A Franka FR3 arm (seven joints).
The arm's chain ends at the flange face. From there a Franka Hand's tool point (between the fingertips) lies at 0.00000 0.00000 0.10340 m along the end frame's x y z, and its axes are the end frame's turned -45 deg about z.
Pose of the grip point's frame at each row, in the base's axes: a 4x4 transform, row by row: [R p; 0 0 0 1], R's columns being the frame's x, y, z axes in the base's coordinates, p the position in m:
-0.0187 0.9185 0.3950 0.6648; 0.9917 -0.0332 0.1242 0.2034; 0.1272 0.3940 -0.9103 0.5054; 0 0 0 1
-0.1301 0.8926 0.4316 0.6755; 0.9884 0.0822 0.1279 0.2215; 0.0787 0.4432 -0.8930 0.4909; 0 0 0 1
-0.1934 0.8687 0.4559 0.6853; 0.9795 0.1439 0.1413 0.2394; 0.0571 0.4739 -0.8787 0.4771; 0 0 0 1
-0.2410 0.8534 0.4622 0.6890; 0.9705 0.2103 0.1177 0.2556; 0.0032 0.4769 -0.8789 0.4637; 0 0 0 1
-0.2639 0.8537 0.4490 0.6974; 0.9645 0.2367 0.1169 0.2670; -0.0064 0.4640 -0.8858 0.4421; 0 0 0 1
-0.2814 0.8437 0.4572 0.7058; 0.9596 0.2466 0.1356 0.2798; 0.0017 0.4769 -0.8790 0.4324; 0 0 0 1
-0.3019 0.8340 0.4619 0.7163; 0.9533 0.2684 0.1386 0.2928; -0.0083 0.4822 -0.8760 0.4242; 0 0 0 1
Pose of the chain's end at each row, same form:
0.6363 0.6627 0.3950 0.6240; 0.6778 -0.7247 0.1242 0.1906; 0.3685 0.1887 -0.9103 0.5995; 0 0 0 1
0.5392 0.7232 0.4316 0.6309; 0.7570 -0.6408 0.1279 0.2083; 0.3690 0.2577 -0.8930 0.5832; 0 0 0 1
0.4775 0.7510 0.4559 0.6382; 0.7944 -0.5909 0.1413 0.2248; 0.3755 0.2947 -0.8787 0.5680; 0 0 0 1
0.4330 0.7739 0.4622 0.6412; 0.8350 -0.5375 0.1177 0.2434; 0.3395 0.3350 -0.8789 0.5546; 0 0 0 1
0.4171 0.7903 0.4490 0.6510; 0.8494 -0.5146 0.1169 0.2549; 0.3236 0.3326 -0.8858 0.5337; 0 0 0 1
0.3976 0.7956 0.4572 0.6585; 0.8529 -0.5042 0.1356 0.2658; 0.3384 0.3360 -0.8790 0.5233; 0 0 0 1
0.3763 0.8032 0.4619 0.6685; 0.8639 -0.4843 0.1386 0.2785; 0.3351 0.3468 -0.8760 0.5148; 0 0 0 1

